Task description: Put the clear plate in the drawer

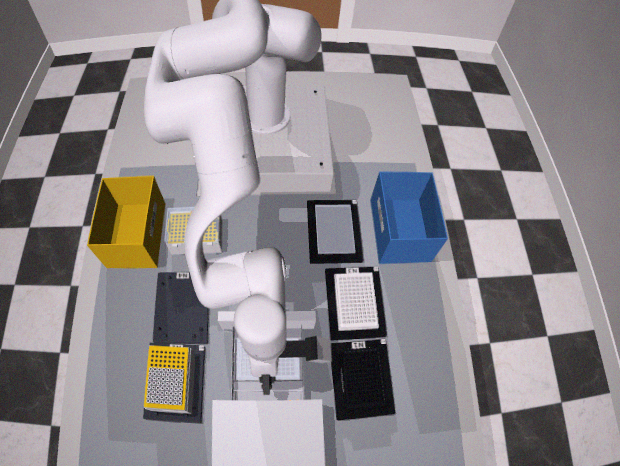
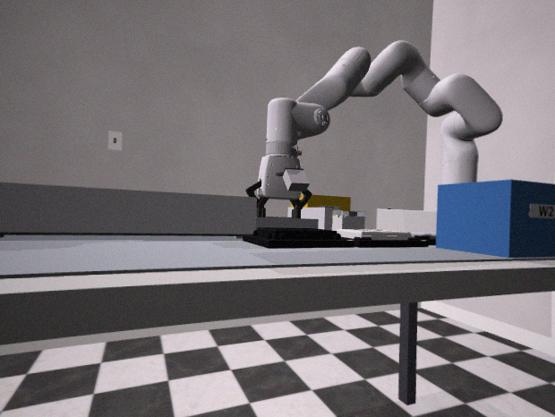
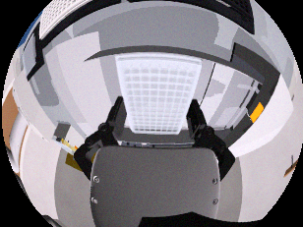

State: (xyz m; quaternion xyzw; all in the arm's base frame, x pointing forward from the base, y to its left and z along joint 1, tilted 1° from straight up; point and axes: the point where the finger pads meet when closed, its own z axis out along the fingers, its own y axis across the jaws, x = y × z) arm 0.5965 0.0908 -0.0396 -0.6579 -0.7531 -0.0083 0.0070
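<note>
My gripper is now 10 mm above the clear plate. Round my hand: cooler drawer 30 mm ahead, 10 mm below; white cooler CD 170 mm ahead, 20 mm to the left; black plate 20 mm ahead, 200 mm to the left, 20 mm below.
</note>
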